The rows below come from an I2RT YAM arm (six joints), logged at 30 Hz.
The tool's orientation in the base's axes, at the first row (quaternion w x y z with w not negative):
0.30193, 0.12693, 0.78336, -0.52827
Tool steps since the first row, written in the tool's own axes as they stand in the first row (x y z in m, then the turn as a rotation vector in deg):
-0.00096, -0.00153, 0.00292, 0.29, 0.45, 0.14
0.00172, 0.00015, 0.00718, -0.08, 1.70, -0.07
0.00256, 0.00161, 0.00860, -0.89, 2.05, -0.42
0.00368, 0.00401, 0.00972, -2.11, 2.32, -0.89
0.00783, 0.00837, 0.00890, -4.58, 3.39, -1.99
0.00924, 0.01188, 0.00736, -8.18, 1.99, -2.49
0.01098, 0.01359, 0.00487, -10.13, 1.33, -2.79
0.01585, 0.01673, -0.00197, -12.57, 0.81, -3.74
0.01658, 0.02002, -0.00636, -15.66, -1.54, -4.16
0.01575, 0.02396, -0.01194, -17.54, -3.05, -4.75
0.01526, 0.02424, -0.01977, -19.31, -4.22, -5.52
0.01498, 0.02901, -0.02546, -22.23, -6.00, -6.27
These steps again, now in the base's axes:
0.00095, -0.00315, 0.00097, 0.05, 0.02, -0.55
0.00116, -0.00664, -0.00302, 0.92, 0.77, -1.21
0.00174, -0.00743, -0.00500, 1.62, 1.33, -0.89
0.00248, -0.00759, -0.00777, 2.56, 2.01, -0.23
0.00120, -0.00556, -0.01335, 4.68, 3.74, 0.75
0.00139, -0.00290, -0.01644, 6.61, 4.05, 4.12
0.00006, -0.00016, -0.01814, 7.70, 4.28, 5.88
-0.00445, 0.00673, -0.02168, 9.03, 5.22, 7.99
-0.00481, 0.01196, -0.02345, 10.09, 5.01, 11.74
-0.00401, 0.01872, -0.02446, 10.59, 5.15, 14.17
-0.00613, 0.02597, -0.02234, 11.11, 5.58, 16.33
-0.00537, 0.03311, -0.02427, 12.23, 5.88, 19.63

